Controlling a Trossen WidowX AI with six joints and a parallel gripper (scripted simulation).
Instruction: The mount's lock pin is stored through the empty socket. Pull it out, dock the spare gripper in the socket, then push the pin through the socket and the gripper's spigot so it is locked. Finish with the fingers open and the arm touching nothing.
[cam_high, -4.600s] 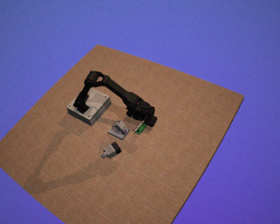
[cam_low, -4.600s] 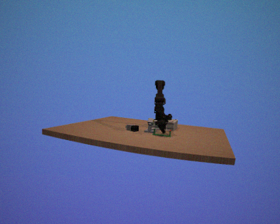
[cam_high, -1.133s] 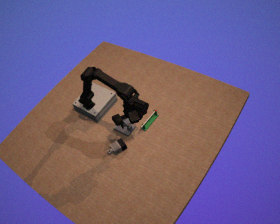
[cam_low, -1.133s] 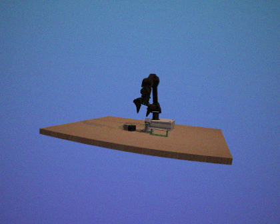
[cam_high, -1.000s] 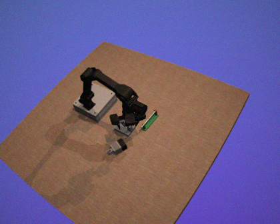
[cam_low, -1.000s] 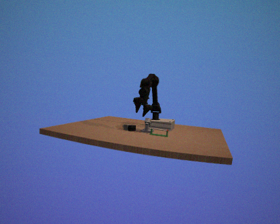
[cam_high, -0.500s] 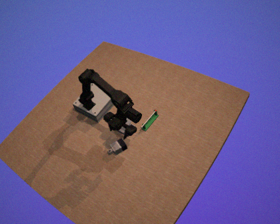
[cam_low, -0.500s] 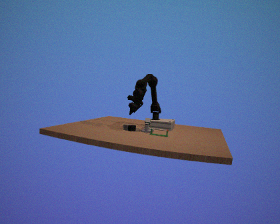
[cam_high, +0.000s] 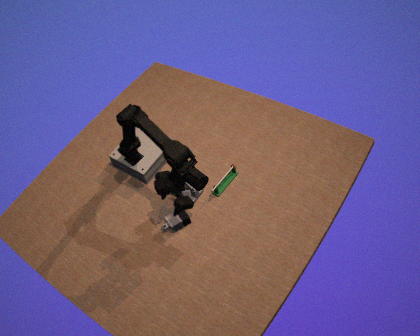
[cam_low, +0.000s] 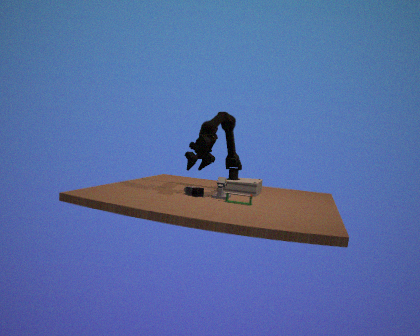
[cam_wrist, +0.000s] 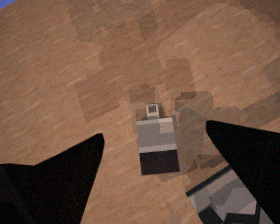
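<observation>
Now: gripper tip 10 mm past the spare gripper and 110 mm above it. Round my gripper tip: grey mount: 60 mm behind, 150 mm to the left, 80 mm below; then green rack: 20 mm ahead, 270 mm to the left, 110 mm below.
</observation>
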